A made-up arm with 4 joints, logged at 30 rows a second.
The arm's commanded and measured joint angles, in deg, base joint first. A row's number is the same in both.
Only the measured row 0 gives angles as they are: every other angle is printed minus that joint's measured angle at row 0.
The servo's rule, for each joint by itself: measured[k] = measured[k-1] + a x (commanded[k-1-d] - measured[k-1]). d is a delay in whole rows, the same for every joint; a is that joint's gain. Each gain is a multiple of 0.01, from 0.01 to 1. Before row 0 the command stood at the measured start. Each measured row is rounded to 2 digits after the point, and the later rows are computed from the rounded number. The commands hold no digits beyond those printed.
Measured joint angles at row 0:
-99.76, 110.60, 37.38, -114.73
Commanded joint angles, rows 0 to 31:
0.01, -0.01, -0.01, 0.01
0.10, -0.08, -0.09, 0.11
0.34, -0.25, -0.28, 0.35
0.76, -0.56, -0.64, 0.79
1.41, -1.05, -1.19, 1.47
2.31, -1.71, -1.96, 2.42
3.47, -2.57, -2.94, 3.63
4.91, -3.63, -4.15, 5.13
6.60, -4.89, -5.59, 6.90
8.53, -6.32, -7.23, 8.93
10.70, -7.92, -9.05, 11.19
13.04, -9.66, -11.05, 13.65
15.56, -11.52, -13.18, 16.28
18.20, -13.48, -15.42, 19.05
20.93, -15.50, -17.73, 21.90
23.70, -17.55, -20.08, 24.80
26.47, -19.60, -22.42, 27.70
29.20, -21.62, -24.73, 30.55
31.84, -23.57, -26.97, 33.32
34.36, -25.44, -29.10, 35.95
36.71, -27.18, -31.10, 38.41
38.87, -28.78, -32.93, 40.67
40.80, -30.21, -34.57, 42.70
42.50, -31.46, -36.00, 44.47
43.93, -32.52, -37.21, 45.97
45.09, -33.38, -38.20, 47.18
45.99, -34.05, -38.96, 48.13
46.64, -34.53, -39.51, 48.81
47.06, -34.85, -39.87, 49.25
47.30, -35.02, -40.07, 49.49
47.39, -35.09, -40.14, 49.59
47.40, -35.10, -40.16, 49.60
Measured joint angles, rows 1 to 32:
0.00, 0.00, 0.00, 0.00
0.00, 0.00, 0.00, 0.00
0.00, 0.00, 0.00, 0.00
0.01, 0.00, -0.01, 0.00
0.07, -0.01, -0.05, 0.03
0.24, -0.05, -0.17, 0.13
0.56, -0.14, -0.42, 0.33
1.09, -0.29, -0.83, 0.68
1.85, -0.53, -1.43, 1.22
2.85, -0.88, -2.23, 1.97
4.13, -1.35, -3.25, 2.95
5.66, -1.95, -4.49, 4.17
7.44, -2.69, -5.94, 5.65
9.46, -3.58, -7.59, 7.37
11.68, -4.61, -9.42, 9.32
14.09, -5.78, -11.41, 11.48
16.64, -7.09, -13.54, 13.83
19.30, -8.52, -15.76, 16.33
22.03, -10.06, -18.05, 18.96
24.78, -11.68, -20.37, 21.67
27.52, -13.37, -22.68, 24.42
30.20, -15.10, -24.95, 27.18
32.78, -16.86, -27.15, 29.90
35.22, -18.61, -29.24, 32.54
37.48, -20.34, -31.20, 35.06
39.54, -22.02, -32.99, 37.43
41.38, -23.62, -34.59, 39.61
42.96, -25.13, -35.98, 41.58
44.28, -26.53, -37.16, 43.32
45.34, -27.81, -38.11, 44.81
46.15, -28.95, -38.85, 46.05
46.71, -29.95, -39.39, 47.04
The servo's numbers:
d 3
a 0.62 0.17 0.53 0.31

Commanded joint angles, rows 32 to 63:
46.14, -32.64, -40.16, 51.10
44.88, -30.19, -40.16, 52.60
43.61, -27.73, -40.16, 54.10
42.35, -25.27, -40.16, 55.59
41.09, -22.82, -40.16, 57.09
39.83, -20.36, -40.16, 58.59
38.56, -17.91, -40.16, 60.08
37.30, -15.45, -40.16, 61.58
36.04, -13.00, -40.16, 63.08
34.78, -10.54, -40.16, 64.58
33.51, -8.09, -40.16, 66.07
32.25, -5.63, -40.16, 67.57
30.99, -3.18, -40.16, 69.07
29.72, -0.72, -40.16, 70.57
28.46, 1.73, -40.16, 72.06
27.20, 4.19, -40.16, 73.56
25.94, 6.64, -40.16, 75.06
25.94, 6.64, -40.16, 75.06
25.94, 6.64, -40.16, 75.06
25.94, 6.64, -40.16, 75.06
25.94, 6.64, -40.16, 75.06
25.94, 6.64, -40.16, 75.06
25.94, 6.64, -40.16, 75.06
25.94, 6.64, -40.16, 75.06
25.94, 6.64, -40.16, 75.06
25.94, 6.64, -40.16, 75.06
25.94, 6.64, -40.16, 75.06
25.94, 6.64, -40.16, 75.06
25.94, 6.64, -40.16, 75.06
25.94, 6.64, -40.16, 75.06
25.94, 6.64, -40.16, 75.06
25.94, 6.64, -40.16, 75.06
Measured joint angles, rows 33 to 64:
47.08, -30.81, -39.75, 47.80
47.27, -31.54, -39.96, 48.35
47.35, -32.15, -40.07, 48.74
46.60, -32.23, -40.12, 49.47
45.53, -31.88, -40.14, 50.44
44.34, -31.17, -40.15, 51.57
43.11, -30.17, -40.16, 52.82
41.86, -28.92, -40.16, 54.14
40.60, -27.46, -40.16, 55.52
39.34, -25.84, -40.16, 56.93
38.08, -24.07, -40.16, 58.37
36.82, -22.19, -40.16, 59.83
35.56, -20.21, -40.16, 61.30
34.29, -18.15, -40.16, 62.78
33.03, -16.02, -40.16, 64.26
31.77, -13.84, -40.16, 65.75
30.50, -11.61, -40.16, 67.24
29.24, -9.34, -40.16, 68.73
27.98, -7.04, -40.16, 70.23
26.72, -4.71, -40.16, 71.73
26.24, -2.78, -40.16, 72.76
26.05, -1.18, -40.16, 73.47
25.98, 0.15, -40.16, 73.96
25.96, 1.25, -40.16, 74.30
25.95, 2.17, -40.16, 74.54
25.94, 2.93, -40.16, 74.70
25.94, 3.56, -40.16, 74.81
25.94, 4.08, -40.16, 74.89
25.94, 4.52, -40.16, 74.94
25.94, 4.88, -40.16, 74.98
25.94, 5.18, -40.16, 75.00
25.94, 5.43, -40.16, 75.02

